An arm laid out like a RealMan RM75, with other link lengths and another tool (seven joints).
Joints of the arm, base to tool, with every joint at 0 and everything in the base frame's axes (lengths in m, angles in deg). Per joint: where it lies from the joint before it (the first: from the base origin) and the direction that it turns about. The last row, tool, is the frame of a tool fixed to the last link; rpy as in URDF.
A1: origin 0 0 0.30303 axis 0 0 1
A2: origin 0 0 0 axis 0 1 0
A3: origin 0 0 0.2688 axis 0 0 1
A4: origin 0 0 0 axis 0 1 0
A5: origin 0 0 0.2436 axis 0 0 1
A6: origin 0 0 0 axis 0 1 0
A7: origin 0 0 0.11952 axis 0 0 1
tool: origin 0.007 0.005 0.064 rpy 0 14.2 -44.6
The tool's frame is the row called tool.
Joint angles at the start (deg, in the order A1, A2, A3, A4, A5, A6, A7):
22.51, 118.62, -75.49, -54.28, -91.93, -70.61, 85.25
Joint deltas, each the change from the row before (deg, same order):
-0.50, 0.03, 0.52, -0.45, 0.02, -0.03, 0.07
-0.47, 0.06, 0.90, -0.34, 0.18, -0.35, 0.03
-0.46, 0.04, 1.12, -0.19, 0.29, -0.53, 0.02
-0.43, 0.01, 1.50, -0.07, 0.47, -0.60, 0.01
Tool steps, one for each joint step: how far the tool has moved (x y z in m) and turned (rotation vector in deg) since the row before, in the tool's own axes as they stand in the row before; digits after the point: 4 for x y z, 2 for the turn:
0.0020, -0.0010, -0.0031, 0.62, 0.24, 0.37
0.0019, -0.0017, -0.0041, 0.80, -0.01, 0.60
0.0024, -0.0018, -0.0048, 0.88, -0.10, 0.81
0.0032, -0.0033, -0.0060, 1.23, -0.13, 1.07

